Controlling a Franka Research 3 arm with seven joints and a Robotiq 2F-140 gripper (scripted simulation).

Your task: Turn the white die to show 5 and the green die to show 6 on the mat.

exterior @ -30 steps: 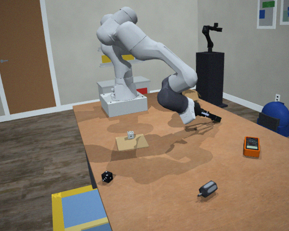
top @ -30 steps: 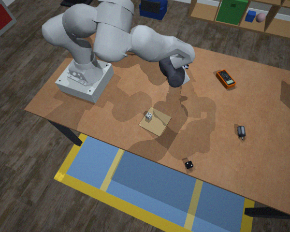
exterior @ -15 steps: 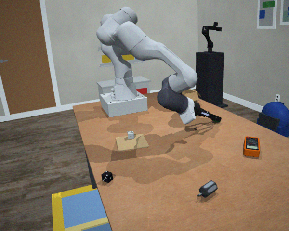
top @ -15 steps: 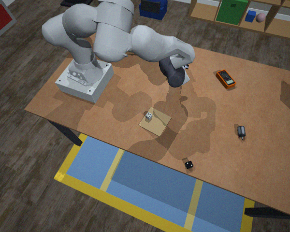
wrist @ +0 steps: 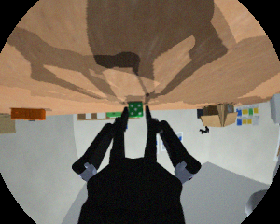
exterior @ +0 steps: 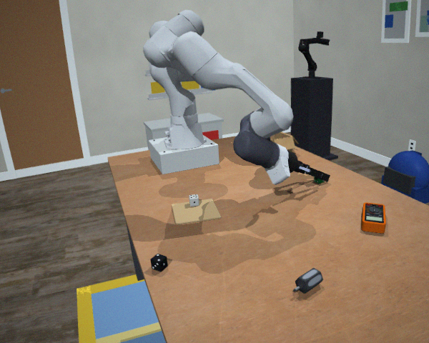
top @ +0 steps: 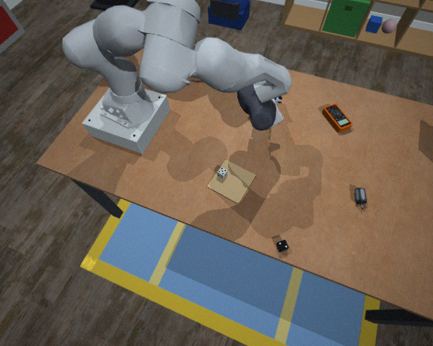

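My gripper is now 1 cm to the right of the green die and 2 cm above it. From my hand the other things lie so: orange multimeter 32 cm ahead, 6 cm to the right, 1 cm below; then cardboard box 39 cm behind, 6 cm to the left, 1 cm above; then white die 6 cm behind, 47 cm to the right, 1 cm below.
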